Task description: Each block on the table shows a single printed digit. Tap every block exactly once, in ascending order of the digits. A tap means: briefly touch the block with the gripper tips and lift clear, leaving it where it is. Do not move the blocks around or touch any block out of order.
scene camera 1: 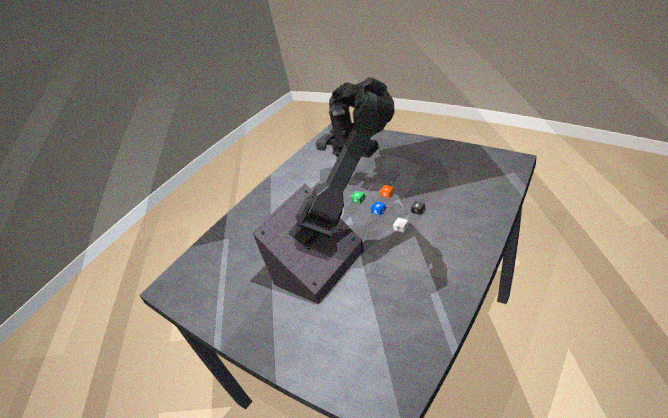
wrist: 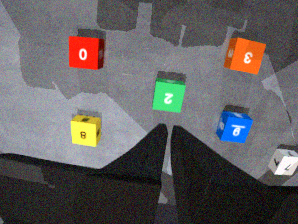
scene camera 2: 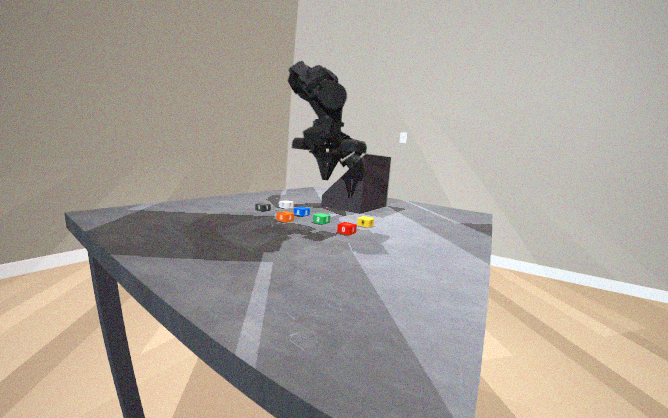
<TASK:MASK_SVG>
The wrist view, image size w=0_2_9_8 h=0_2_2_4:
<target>gripper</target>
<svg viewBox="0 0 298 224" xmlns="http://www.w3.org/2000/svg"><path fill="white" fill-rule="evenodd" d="M174 125L172 140L170 140L170 160L172 160L172 180L174 196L176 196L178 224L298 224L298 186L269 186L262 184L261 181L255 180L253 176L243 172L241 168L237 168L230 161L223 159L209 145L206 147L204 143L201 143L200 140L196 139L185 128L182 128L181 125ZM168 127L166 127L166 124L158 124L156 128L153 128L144 139L138 141L125 155L110 161L108 165L101 169L56 163L56 161L39 159L39 157L16 155L16 153L0 153L0 217L3 220L3 224L153 224L162 188L161 175L162 167L164 167L166 143L168 143Z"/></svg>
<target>red block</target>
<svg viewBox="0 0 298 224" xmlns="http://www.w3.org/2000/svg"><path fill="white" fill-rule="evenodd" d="M69 36L69 67L104 68L104 40L94 39L94 37Z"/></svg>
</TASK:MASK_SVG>
